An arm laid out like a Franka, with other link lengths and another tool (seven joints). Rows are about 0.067 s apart.
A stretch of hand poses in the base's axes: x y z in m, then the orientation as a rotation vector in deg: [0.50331, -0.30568, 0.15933, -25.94, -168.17, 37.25]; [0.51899, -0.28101, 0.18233, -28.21, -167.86, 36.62]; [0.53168, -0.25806, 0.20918, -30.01, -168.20, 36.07]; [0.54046, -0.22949, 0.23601, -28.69, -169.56, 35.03]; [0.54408, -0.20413, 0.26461, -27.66, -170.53, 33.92]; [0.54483, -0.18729, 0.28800, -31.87, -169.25, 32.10]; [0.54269, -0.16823, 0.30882, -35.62, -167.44, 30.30]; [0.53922, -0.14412, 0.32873, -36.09, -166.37, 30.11]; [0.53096, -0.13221, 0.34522, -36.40, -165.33, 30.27]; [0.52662, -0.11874, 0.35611, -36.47, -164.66, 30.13]
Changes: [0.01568, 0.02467, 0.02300, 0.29, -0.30, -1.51]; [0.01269, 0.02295, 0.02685, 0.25, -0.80, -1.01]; [0.00878, 0.02857, 0.02683, 0.73, -0.80, 1.13]; [0.00362, 0.02536, 0.02860, 0.76, -0.53, 0.83]; [0.00075, 0.01684, 0.02339, 1.03, 0.13, -3.00]; [-0.00214, 0.01906, 0.02082, 1.06, 0.64, -2.89]; [-0.00347, 0.02411, 0.01991, 0.17, 0.86, -0.61]; [-0.00826, 0.01191, 0.01649, -0.05, 0.87, -0.49]; [-0.00434, 0.01347, 0.01089, 0.14, 0.60, -0.26]
